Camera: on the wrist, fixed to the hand. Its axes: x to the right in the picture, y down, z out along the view.
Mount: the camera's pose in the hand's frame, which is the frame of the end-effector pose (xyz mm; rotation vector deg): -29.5 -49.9 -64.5 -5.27 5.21 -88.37
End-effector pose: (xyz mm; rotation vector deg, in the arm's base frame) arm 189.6 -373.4 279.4 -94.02 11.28 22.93
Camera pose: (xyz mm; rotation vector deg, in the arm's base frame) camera 189.5 -434.6 340.9 -82.86 -57.10 -48.48
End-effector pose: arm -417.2 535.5 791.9 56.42 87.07 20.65
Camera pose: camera -498.0 504.0 790.0 -25.22 107.21 -36.12
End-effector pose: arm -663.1 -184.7 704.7 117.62 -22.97 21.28
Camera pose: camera -674.6 -101.1 684.8 96.03 67.11 -28.05
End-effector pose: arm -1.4 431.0 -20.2 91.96 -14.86 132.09
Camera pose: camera -30.7 494.0 -72.2 54.20 38.16 61.84
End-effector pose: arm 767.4 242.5 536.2 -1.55 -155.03 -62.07
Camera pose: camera 804.1 164.1 541.2 -107.05 107.03 63.22
